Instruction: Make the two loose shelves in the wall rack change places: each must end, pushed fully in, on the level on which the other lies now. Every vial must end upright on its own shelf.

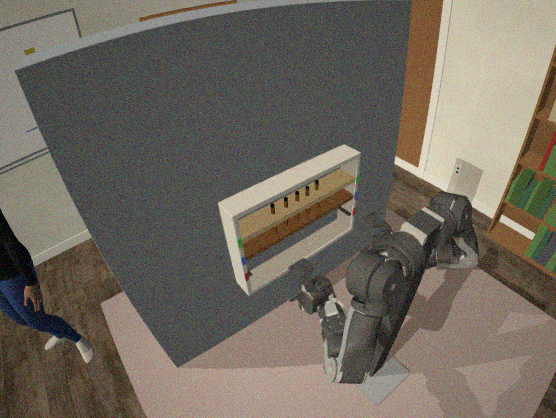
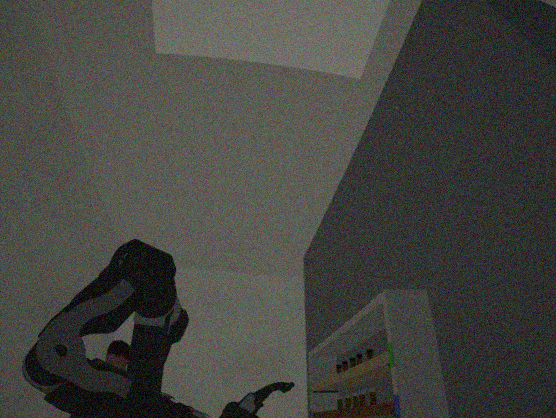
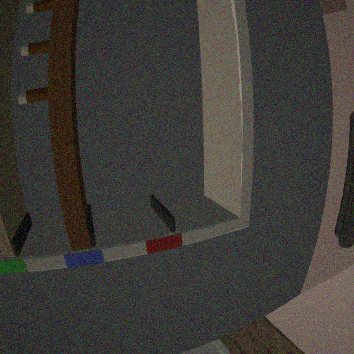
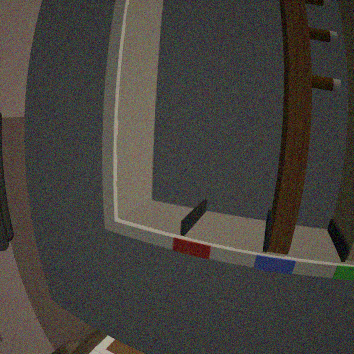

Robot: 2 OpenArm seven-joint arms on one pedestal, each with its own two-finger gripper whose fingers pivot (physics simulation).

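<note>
The white wall rack (image 1: 285,181) (image 2: 415,340) (image 3: 220,125) (image 4: 136,125) holds two shelves. The light wood shelf (image 1: 340,179) (image 2: 381,362) lies at the green marks with upright black-capped vials (image 1: 297,196). The dark brown shelf (image 1: 342,199) (image 3: 64,125) (image 4: 295,125) lies below at the blue marks with upright white-capped vials (image 3: 37,48) (image 4: 324,82). My left gripper (image 1: 292,285) is open and empty, in front of the rack's lower edge. My right gripper (image 1: 371,231) is open and empty near the rack's right end, partly hidden by the arm.
The red marks (image 3: 164,243) (image 4: 191,248) have small dark brackets (image 3: 163,213) (image 4: 193,217) beside them and no shelf. The grey wall (image 1: 200,125) surrounds the rack. A person (image 1: 30,300) stands at the left; a bookshelf stands at the far right.
</note>
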